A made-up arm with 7 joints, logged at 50 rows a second.
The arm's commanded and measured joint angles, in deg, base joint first. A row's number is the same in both.
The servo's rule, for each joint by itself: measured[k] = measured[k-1] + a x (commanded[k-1-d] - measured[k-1]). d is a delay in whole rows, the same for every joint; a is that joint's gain. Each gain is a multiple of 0.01, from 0.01 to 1. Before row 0 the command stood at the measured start. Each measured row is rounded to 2 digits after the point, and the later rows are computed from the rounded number. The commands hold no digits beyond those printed.
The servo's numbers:
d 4
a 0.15 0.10 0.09 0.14 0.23 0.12 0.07
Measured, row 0:
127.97, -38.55, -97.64, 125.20, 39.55, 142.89, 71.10
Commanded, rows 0 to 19:
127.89, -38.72, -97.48, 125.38, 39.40, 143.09, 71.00
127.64, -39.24, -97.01, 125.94, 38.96, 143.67, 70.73
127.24, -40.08, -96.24, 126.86, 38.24, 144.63, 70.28
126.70, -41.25, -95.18, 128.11, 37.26, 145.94, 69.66
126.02, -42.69, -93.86, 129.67, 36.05, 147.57, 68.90
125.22, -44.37, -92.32, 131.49, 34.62, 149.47, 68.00
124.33, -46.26, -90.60, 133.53, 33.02, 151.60, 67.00
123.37, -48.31, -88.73, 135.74, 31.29, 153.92, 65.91
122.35, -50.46, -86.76, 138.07, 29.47, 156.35, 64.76
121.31, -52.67, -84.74, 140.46, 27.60, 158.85, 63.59
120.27, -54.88, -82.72, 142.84, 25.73, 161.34, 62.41
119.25, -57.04, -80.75, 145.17, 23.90, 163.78, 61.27
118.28, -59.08, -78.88, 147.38, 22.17, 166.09, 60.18
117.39, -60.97, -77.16, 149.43, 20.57, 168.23, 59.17
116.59, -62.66, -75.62, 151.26, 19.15, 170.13, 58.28
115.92, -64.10, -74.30, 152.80, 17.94, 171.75, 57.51
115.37, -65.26, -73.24, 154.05, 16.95, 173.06, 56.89
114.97, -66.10, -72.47, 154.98, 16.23, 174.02, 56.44
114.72, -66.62, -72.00, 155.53, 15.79, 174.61, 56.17
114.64, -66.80, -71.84, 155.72, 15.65, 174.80, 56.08
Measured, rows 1 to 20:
127.97, -38.55, -97.64, 125.20, 39.55, 142.89, 71.10
127.97, -38.55, -97.64, 125.20, 39.55, 142.89, 71.10
127.97, -38.55, -97.64, 125.20, 39.55, 142.89, 71.10
127.97, -38.55, -97.64, 125.20, 39.55, 142.89, 71.10
127.96, -38.57, -97.63, 125.23, 39.52, 142.91, 71.09
127.91, -38.64, -97.57, 125.33, 39.39, 143.00, 71.06
127.81, -38.78, -97.45, 125.54, 39.13, 143.20, 71.01
127.64, -39.03, -97.25, 125.90, 38.70, 143.53, 70.92
127.40, -39.40, -96.94, 126.43, 38.09, 144.01, 70.78
127.07, -39.90, -96.52, 127.14, 37.29, 144.67, 70.59
126.66, -40.54, -95.99, 128.03, 36.31, 145.50, 70.34
126.17, -41.32, -95.34, 129.11, 35.16, 146.51, 70.03
125.60, -42.23, -94.57, 130.36, 33.85, 147.69, 69.66
124.96, -43.27, -93.69, 131.77, 32.41, 149.03, 69.24
124.26, -44.43, -92.70, 133.32, 30.87, 150.51, 68.76
123.51, -45.69, -91.62, 134.98, 29.27, 152.10, 68.24
122.73, -47.03, -90.47, 136.72, 27.64, 153.78, 67.68
121.93, -48.42, -89.27, 138.50, 26.01, 155.51, 67.08
121.13, -49.84, -88.04, 140.29, 24.43, 157.26, 66.46
120.35, -51.27, -86.80, 142.04, 22.94, 159.00, 65.83

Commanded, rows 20 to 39:
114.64, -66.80, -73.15, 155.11, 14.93, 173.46, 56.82
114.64, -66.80, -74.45, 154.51, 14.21, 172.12, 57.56
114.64, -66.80, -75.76, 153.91, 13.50, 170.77, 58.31
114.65, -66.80, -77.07, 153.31, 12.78, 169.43, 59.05
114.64, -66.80, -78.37, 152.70, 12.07, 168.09, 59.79
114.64, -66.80, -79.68, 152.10, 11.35, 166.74, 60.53
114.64, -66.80, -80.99, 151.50, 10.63, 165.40, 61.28
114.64, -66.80, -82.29, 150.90, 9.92, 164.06, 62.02
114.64, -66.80, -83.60, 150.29, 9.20, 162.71, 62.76
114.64, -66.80, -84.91, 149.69, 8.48, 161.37, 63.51
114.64, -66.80, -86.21, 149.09, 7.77, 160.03, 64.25
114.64, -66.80, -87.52, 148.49, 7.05, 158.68, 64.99
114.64, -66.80, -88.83, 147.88, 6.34, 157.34, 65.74
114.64, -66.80, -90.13, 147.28, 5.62, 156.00, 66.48
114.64, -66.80, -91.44, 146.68, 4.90, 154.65, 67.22
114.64, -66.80, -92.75, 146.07, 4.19, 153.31, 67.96
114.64, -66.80, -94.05, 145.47, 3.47, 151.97, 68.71
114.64, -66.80, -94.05, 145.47, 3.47, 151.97, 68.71
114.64, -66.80, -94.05, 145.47, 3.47, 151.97, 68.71
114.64, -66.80, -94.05, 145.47, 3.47, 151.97, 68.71
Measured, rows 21 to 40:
119.60, -52.67, -85.58, 143.72, 21.56, 160.69, 65.20
118.91, -54.01, -84.40, 145.30, 20.33, 162.29, 64.59
118.28, -55.27, -83.28, 146.73, 19.29, 163.77, 64.00
117.73, -56.42, -82.25, 147.99, 18.45, 165.09, 63.45
117.27, -57.46, -81.43, 148.99, 17.64, 166.09, 62.99
116.88, -58.39, -80.80, 149.76, 16.85, 166.81, 62.61
116.54, -59.23, -80.35, 150.34, 16.08, 167.29, 62.31
116.26, -59.99, -80.05, 150.76, 15.32, 167.55, 62.08
116.02, -60.67, -79.90, 151.03, 14.57, 167.61, 61.92
115.81, -61.28, -79.88, 151.18, 13.83, 167.51, 61.82
115.63, -61.83, -79.98, 151.22, 13.09, 167.26, 61.78
115.48, -62.33, -80.19, 151.18, 12.36, 166.88, 61.80
115.35, -62.78, -80.50, 151.06, 11.63, 166.38, 61.87
115.24, -63.18, -80.90, 150.87, 10.91, 165.78, 61.98
115.15, -63.54, -81.38, 150.62, 10.19, 165.09, 62.14
115.07, -63.87, -81.93, 150.32, 9.47, 164.32, 62.34
115.01, -64.16, -82.55, 149.98, 8.75, 163.48, 62.58
114.95, -64.42, -83.23, 149.60, 8.03, 162.58, 62.85
114.90, -64.66, -83.97, 149.19, 7.31, 161.63, 63.16
114.86, -64.87, -84.76, 148.75, 6.59, 160.63, 63.50

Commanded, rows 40 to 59:
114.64, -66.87, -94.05, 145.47, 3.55, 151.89, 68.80
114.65, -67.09, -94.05, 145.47, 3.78, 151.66, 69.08
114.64, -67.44, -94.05, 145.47, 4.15, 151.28, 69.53
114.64, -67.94, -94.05, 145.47, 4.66, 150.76, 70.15
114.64, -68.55, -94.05, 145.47, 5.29, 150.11, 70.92
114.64, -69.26, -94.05, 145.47, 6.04, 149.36, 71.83
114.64, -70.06, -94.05, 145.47, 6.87, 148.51, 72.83
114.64, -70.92, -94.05, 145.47, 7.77, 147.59, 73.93
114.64, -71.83, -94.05, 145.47, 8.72, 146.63, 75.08
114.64, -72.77, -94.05, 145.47, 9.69, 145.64, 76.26
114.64, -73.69, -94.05, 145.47, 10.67, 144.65, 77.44
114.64, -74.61, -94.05, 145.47, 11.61, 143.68, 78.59
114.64, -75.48, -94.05, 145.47, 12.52, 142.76, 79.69
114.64, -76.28, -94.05, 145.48, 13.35, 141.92, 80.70
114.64, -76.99, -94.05, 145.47, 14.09, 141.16, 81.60
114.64, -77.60, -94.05, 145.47, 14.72, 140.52, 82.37
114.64, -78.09, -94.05, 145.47, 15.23, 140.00, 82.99
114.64, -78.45, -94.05, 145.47, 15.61, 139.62, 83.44
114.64, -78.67, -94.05, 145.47, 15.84, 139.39, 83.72
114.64, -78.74, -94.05, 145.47, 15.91, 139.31, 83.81
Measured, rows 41 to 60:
114.83, -65.06, -85.60, 148.29, 5.87, 159.59, 63.86
114.80, -65.23, -86.36, 147.90, 5.32, 158.68, 64.20
114.78, -65.39, -87.05, 147.56, 4.89, 157.87, 64.52
114.76, -65.53, -87.68, 147.27, 4.56, 157.16, 64.81
114.74, -65.66, -88.25, 147.02, 4.33, 156.53, 65.09
114.73, -65.80, -88.77, 146.80, 4.20, 155.95, 65.37
114.72, -65.96, -89.25, 146.61, 4.19, 155.39, 65.66
114.71, -66.16, -89.68, 146.45, 4.30, 154.83, 65.97
114.70, -66.40, -90.07, 146.31, 4.53, 154.26, 66.32
114.69, -66.69, -90.43, 146.19, 4.88, 153.67, 66.71
114.68, -67.03, -90.76, 146.09, 5.34, 153.05, 67.14
114.67, -67.42, -91.06, 146.00, 5.90, 152.39, 67.62
114.67, -67.86, -91.33, 145.93, 6.55, 151.70, 68.14
114.67, -68.35, -91.57, 145.87, 7.27, 150.97, 68.71
114.67, -68.88, -91.79, 145.81, 8.05, 150.21, 69.32
114.67, -69.45, -91.99, 145.76, 8.87, 149.43, 69.97
114.67, -70.05, -92.18, 145.72, 9.71, 148.63, 70.65
114.67, -70.67, -92.35, 145.69, 10.55, 147.82, 71.35
114.67, -71.30, -92.50, 145.66, 11.36, 147.02, 72.07
114.67, -71.93, -92.64, 145.63, 12.13, 146.24, 72.79

